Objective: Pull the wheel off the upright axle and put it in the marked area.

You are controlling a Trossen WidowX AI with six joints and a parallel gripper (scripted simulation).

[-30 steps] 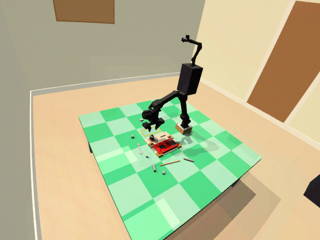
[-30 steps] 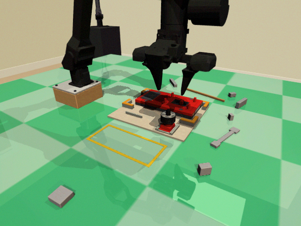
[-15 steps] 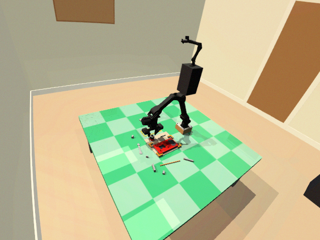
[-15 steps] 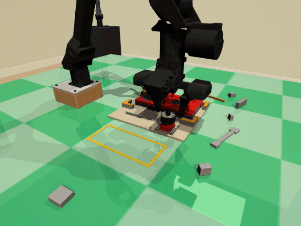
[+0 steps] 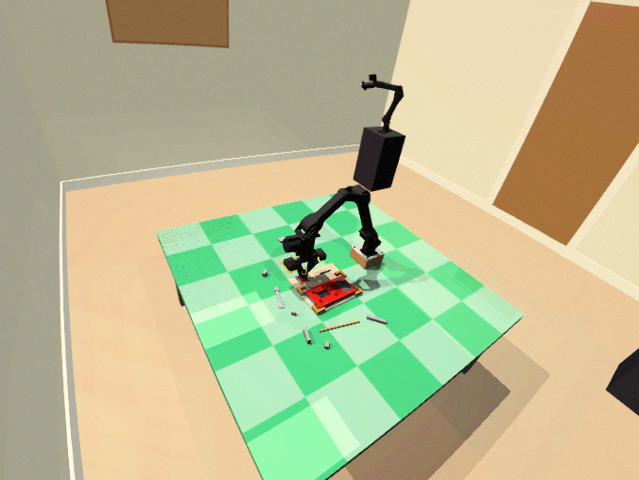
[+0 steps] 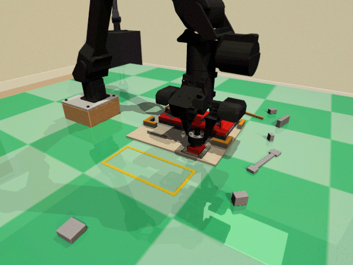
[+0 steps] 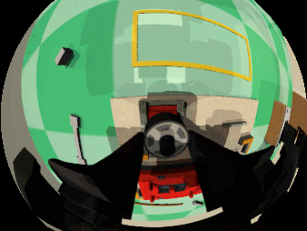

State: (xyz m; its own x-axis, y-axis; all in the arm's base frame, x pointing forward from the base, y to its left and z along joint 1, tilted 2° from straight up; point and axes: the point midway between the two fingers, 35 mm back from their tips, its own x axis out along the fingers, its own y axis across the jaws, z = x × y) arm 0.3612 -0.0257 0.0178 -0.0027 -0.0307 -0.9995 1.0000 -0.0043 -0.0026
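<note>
My gripper tip is right at the dark wheel. Also, from my gripper tip: thin orange rod 29 cm to the left, 4 cm below, 1 cm ahead.
</note>
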